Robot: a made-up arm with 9 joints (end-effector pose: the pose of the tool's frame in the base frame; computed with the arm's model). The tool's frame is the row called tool.
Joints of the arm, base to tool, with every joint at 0 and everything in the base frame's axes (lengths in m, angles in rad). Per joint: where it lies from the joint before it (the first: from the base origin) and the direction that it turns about. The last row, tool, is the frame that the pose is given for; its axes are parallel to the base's.
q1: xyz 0 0 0.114 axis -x
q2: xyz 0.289 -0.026 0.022 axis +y
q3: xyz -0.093 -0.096 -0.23 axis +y
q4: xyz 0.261 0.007 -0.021 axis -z
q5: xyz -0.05 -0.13 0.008 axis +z
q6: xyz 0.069 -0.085 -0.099 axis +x
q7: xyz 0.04 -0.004 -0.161 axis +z
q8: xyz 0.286 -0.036 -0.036 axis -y
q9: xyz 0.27 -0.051 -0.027 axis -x
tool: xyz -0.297 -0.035 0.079
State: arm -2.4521 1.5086 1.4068 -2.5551 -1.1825 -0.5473 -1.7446 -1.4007 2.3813
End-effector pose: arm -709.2 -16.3 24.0 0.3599 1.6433 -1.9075
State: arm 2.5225 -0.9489 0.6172 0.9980 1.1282 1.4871 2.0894 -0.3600 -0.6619
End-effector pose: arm 578.6 44.5 76.1 -0.5038 2.0112 1.4324
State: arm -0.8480 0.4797 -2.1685 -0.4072 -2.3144 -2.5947 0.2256 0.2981 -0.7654
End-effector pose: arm -19.1 -314.8 -406.5 0.9343 0.7237 -0.9708
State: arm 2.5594 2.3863 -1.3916 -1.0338 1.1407 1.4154 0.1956 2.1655 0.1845
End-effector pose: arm 26.0 74.1 1.7 -0.8375 -0.4878 -0.8804
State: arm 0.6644 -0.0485 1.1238 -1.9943 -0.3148 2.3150 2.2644 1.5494 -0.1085
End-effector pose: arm 645.1 -360.8 -282.5 -1.8862 1.4877 1.8764
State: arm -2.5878 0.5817 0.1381 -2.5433 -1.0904 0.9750 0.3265 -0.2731 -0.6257
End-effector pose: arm 212.5 -9.0 812.2 -0.8291 0.5056 -1.7186
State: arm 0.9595 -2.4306 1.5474 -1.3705 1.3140 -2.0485 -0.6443 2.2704 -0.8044
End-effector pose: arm 434.5 410.4 353.7 -0.8711 -0.1146 -0.8297
